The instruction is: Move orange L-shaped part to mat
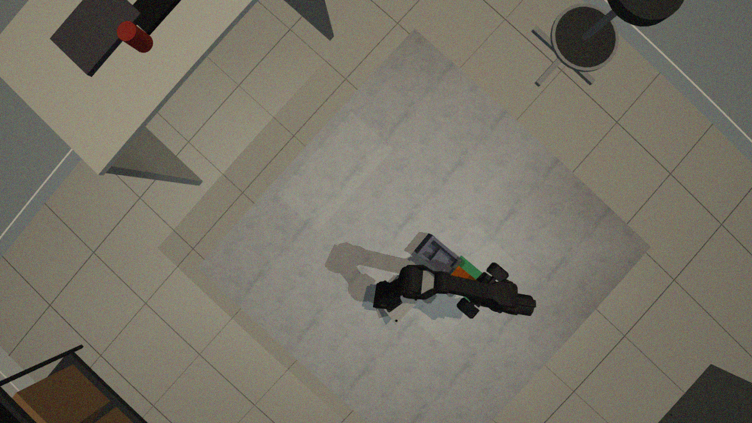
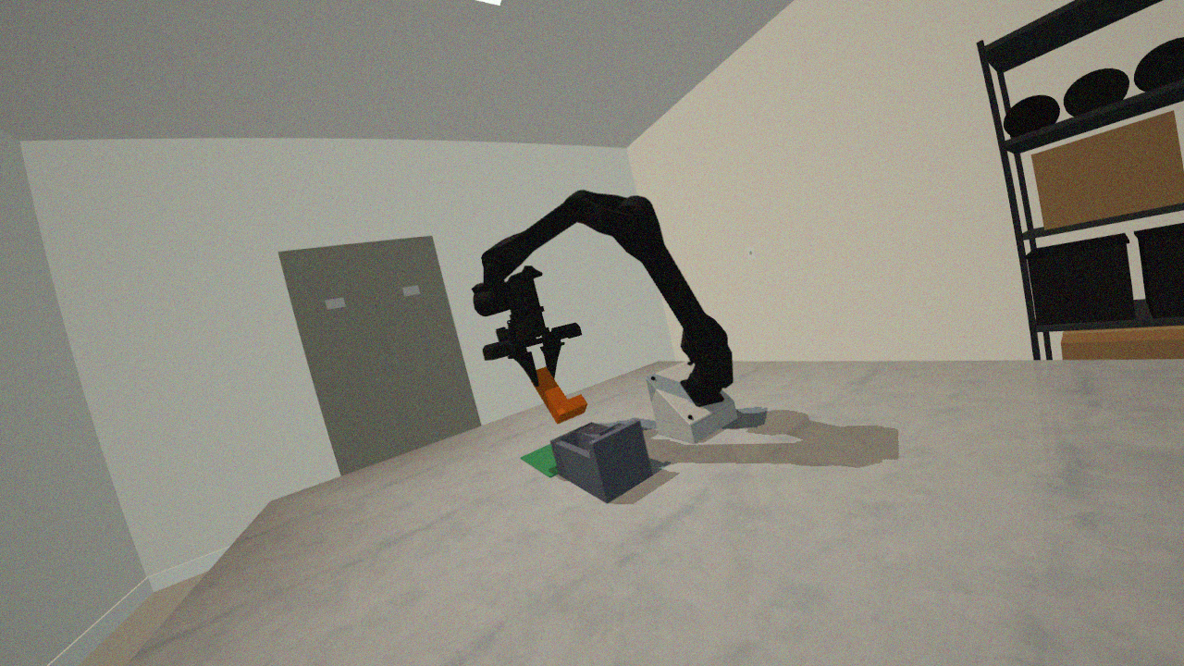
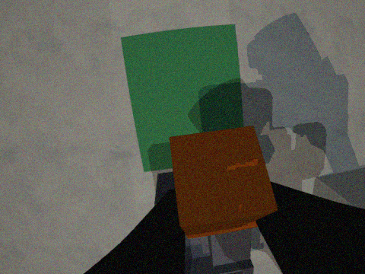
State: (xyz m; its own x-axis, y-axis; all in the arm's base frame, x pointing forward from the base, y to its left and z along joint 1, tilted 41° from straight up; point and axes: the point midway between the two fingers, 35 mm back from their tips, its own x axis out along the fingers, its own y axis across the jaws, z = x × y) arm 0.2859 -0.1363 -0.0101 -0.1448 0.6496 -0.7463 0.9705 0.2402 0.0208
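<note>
My gripper tip is 2 cm to the left of the green mat and 17 cm above it. Also, from my gripper tip: orange L-shaped part: 2 cm behind, 3 cm to the left, 3 cm below.
</note>
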